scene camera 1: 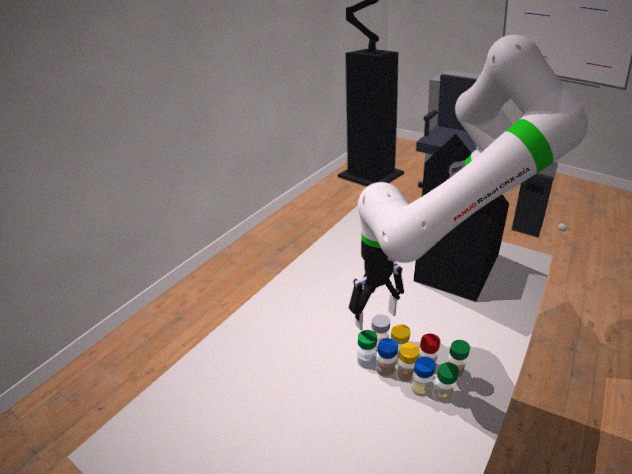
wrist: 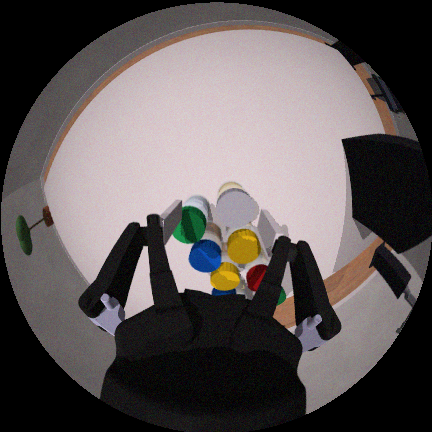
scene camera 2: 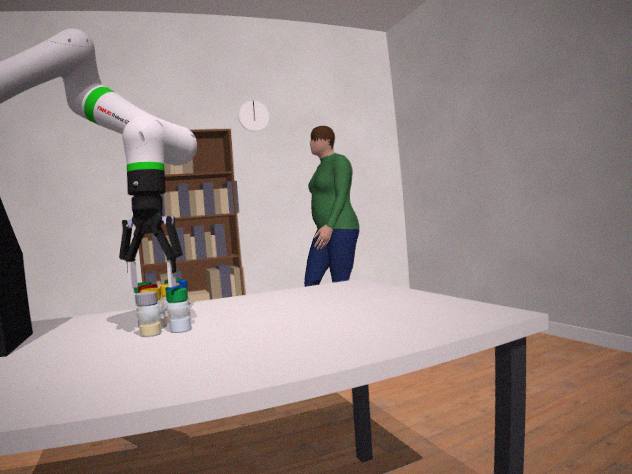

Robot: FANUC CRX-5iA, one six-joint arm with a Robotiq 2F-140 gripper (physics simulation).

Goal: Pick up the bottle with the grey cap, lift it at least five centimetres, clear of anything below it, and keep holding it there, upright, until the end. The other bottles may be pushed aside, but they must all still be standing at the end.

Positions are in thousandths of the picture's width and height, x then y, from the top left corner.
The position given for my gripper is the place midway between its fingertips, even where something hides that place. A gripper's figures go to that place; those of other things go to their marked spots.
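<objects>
My gripper (scene camera 1: 594,676) is 124 cm from the lens, while a green-capped bottle (scene camera 1: 581,716) is 120 cm from the lens. I also see a blue-capped bottle (scene camera 1: 672,780), which is 114 cm from the lens. Another green-capped bottle (scene camera 1: 708,792) is likewise 114 cm from the lens.
</objects>
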